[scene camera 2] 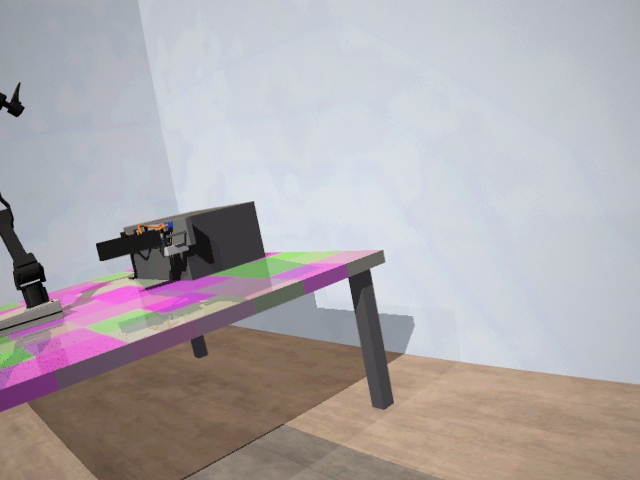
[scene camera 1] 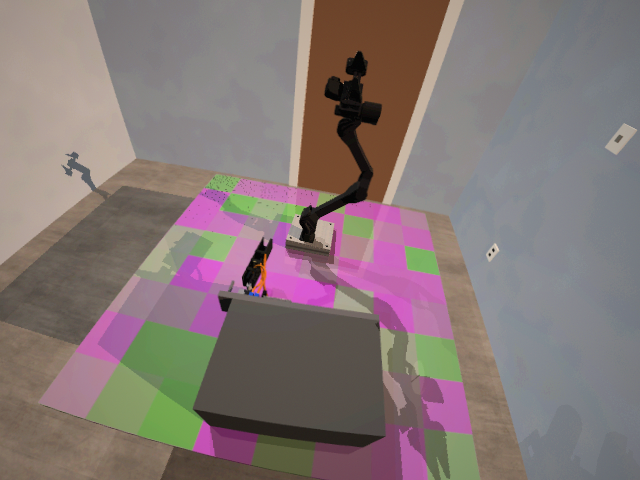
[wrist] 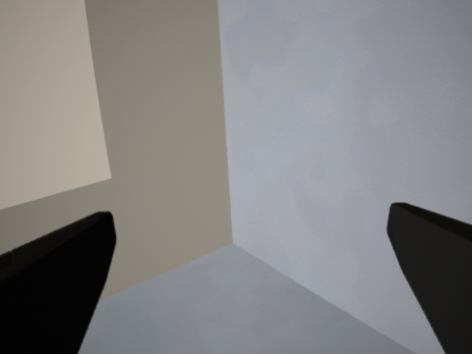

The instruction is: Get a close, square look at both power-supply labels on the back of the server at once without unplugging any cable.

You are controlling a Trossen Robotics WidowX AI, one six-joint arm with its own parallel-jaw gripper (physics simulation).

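Frame: origin at the arm's base, x down, y right, z back, level; metres.
Where they show: gripper, fingertip midpoint: (scene camera 2: 7, 75) (scene camera 1: 357, 64) (wrist: 252, 222); arm's base, origin of the base link: (scene camera 2: 37, 304) (scene camera 1: 307, 237).
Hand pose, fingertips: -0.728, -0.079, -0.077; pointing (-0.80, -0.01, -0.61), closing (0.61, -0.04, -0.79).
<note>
Each offset is from my fingertips to the top centre of the thing, as dx, dy, dz. "pt": to the spot under its first point. Level surfaces: height alone.
The server (scene camera 1: 305, 366) (scene camera 2: 227, 240) is a large dark grey box on the table, its cabled back facing the arm's base. A long black bracket {+0.570, +0.210, -0.225} (scene camera 1: 256, 263) (scene camera 2: 126, 246) sticks out from one side of that back. Orange cables {pt +0.614, +0.174, -0.262} (scene camera 1: 264, 273) (scene camera 2: 149, 226) run beside the bracket, with blue connectors at the server. The power-supply labels cannot be made out in any view. My gripper (scene camera 1: 358, 59) (wrist: 252, 222) is open and empty, raised high above the table and well apart from the server. The wrist view shows walls and a corner between the fingers; the server does not show there.
The table {dx +0.776} (scene camera 1: 170, 356) (scene camera 2: 248, 268) has a pink and green checkered top. The arm's base plate (scene camera 1: 323, 232) (scene camera 2: 46, 313) sits on it behind the server's back. A brown door (scene camera 1: 372, 31) stands behind the arm. A blue-grey wall with an outlet (scene camera 1: 492, 252) is at the right.
</note>
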